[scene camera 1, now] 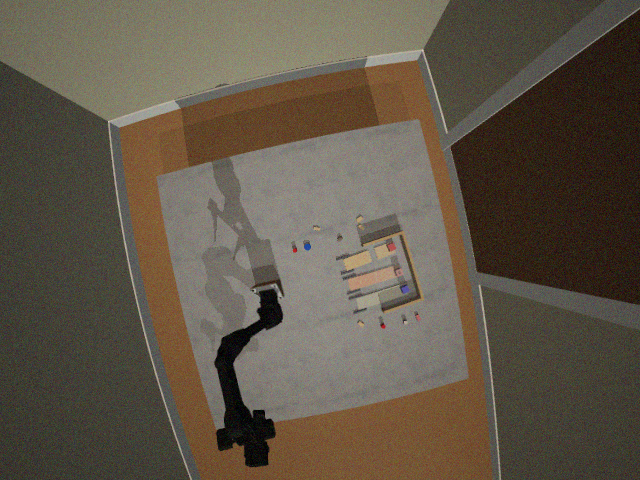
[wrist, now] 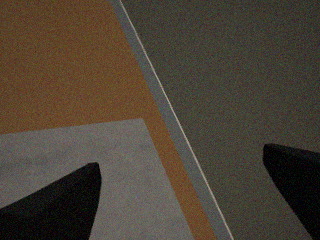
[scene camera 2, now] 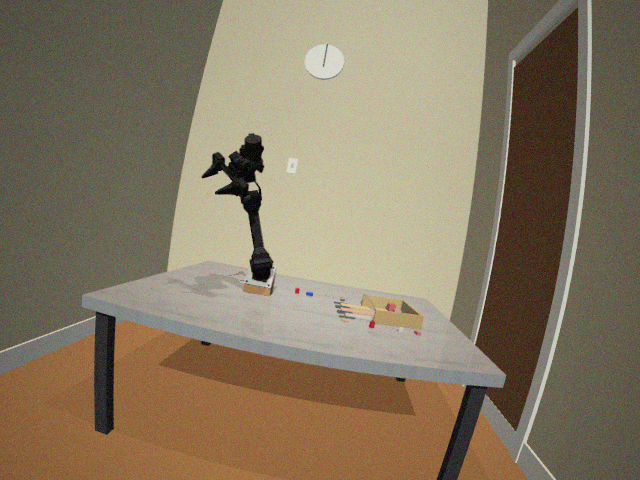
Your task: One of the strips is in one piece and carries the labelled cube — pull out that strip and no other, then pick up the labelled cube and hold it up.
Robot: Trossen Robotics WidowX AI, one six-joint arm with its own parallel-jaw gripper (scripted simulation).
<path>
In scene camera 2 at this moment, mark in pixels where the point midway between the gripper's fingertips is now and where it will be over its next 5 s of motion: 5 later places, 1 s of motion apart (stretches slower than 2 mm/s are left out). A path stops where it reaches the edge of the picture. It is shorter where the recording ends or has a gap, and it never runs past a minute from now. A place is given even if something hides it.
My gripper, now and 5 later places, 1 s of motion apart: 208,185; 288,259; 349,262; 353,285; 350,298; 347,309
</path>
